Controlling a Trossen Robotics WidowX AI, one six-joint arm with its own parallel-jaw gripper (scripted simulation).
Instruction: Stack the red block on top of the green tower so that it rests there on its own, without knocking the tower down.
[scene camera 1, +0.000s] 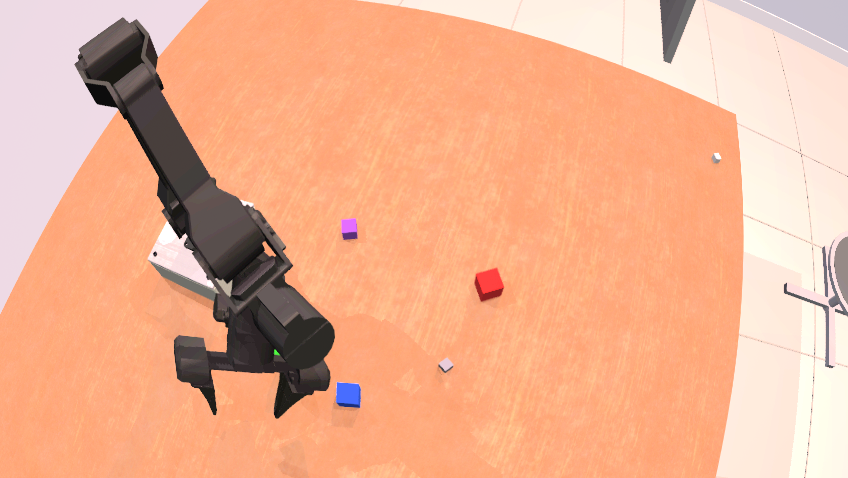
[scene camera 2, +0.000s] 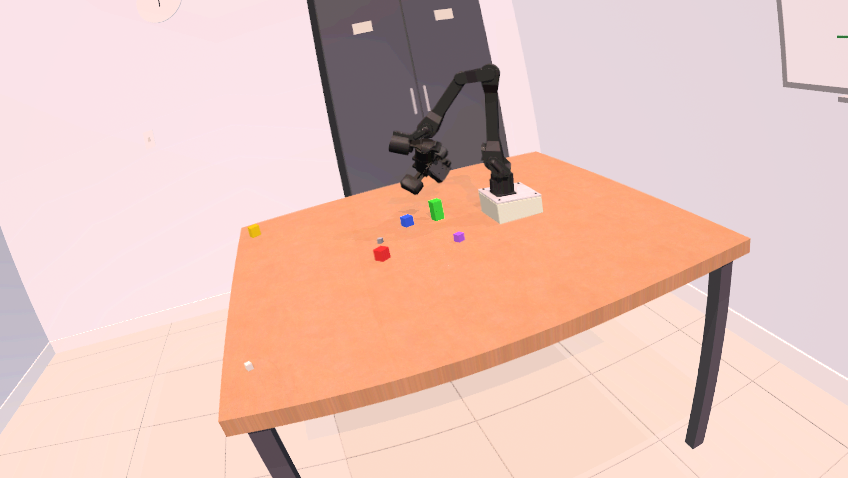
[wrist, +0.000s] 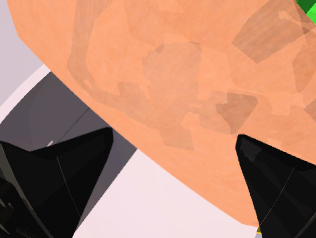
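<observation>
My gripper: visible in scene camera 1 (245, 415), scene camera 2 (424, 182), wrist view (175, 138).
</observation>
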